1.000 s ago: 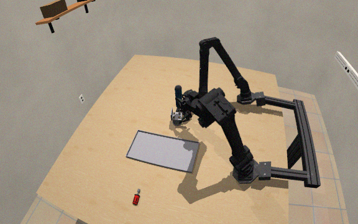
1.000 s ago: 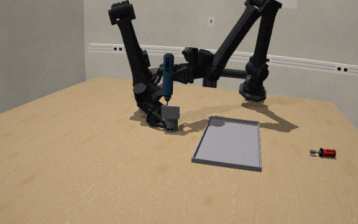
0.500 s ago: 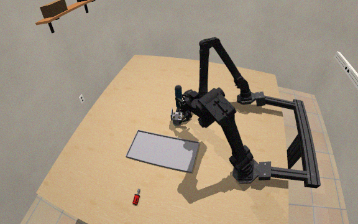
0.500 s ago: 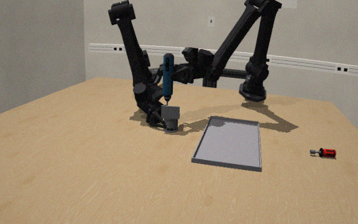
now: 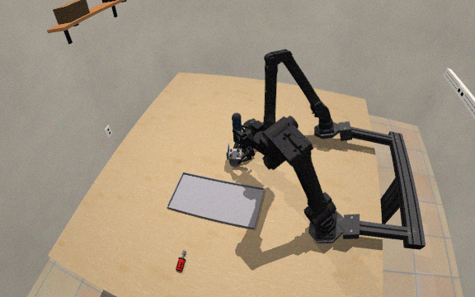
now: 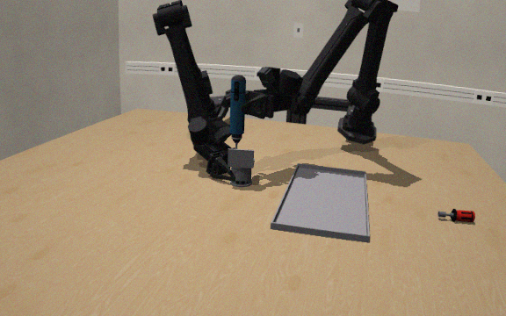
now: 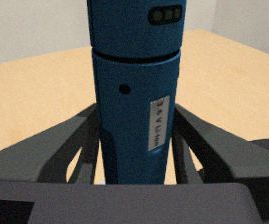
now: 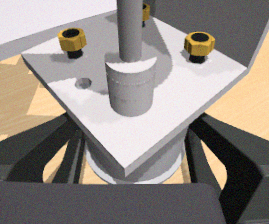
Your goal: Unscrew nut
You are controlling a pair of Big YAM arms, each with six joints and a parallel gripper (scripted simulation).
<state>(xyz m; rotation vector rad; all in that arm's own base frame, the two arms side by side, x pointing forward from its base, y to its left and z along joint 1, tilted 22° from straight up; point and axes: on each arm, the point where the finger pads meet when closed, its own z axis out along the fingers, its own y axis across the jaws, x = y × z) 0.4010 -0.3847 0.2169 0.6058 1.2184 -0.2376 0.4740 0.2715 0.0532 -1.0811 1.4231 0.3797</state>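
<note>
The grey bracket is 5 cm above my right hand. From my right hand the other things lie so: shallow grey tray: 4 cm ahead, 25 cm to the left, 2 cm below; small red-handled screwdriver: 9 cm ahead, 59 cm to the left, 1 cm below.
</note>
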